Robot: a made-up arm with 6 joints.
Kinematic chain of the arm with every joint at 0, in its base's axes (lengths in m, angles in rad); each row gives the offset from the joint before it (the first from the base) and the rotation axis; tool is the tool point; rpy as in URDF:
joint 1: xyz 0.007 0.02 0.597 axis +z
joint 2: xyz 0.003 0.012 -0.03 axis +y
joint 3: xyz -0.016 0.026 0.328 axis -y
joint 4: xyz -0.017 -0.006 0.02 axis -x
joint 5: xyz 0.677 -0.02 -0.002 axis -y
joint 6: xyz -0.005 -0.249 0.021 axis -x
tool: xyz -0.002 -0.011 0.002 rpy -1.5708 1.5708 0
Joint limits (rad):
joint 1: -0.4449..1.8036
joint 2: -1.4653..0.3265
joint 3: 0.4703..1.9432
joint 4: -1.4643..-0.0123
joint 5: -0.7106..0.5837
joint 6: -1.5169..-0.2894
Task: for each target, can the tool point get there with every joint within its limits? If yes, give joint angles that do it. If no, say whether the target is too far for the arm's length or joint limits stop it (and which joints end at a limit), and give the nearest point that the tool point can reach.
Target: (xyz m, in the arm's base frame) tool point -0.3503 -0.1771 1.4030
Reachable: yes | joints 0.0615 -0.9838 0.9746 -0.7978 0.0534 -0.4281
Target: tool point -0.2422 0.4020 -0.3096
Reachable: no: joint limits stop it (at a limit: joint 1, joint 2, joint 3, joint 4, joint 6) | nearest point -0.9524 0.2023 0.3812 | short by 1.011 m
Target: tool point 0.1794 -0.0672 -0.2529
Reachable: no: joint limits stop it (at a limit: joint 1, joint 2, joint 3, joint 4, joint 6) | nearest point 0.4657 -0.8384 0.3846 | short by 1.041 m
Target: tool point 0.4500 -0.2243 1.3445
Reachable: yes | joints -0.0184 -0.0271 0.7907 -0.2202 0.4015 -1.3246
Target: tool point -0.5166 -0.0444 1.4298
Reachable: yes | joints -0.0106 -0.6943 1.6830 -1.2256 0.3265 -0.9095
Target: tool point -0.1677 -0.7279 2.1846
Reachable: no: too far | nearest point -0.0944 -0.4143 1.5090 | short by 0.748 m
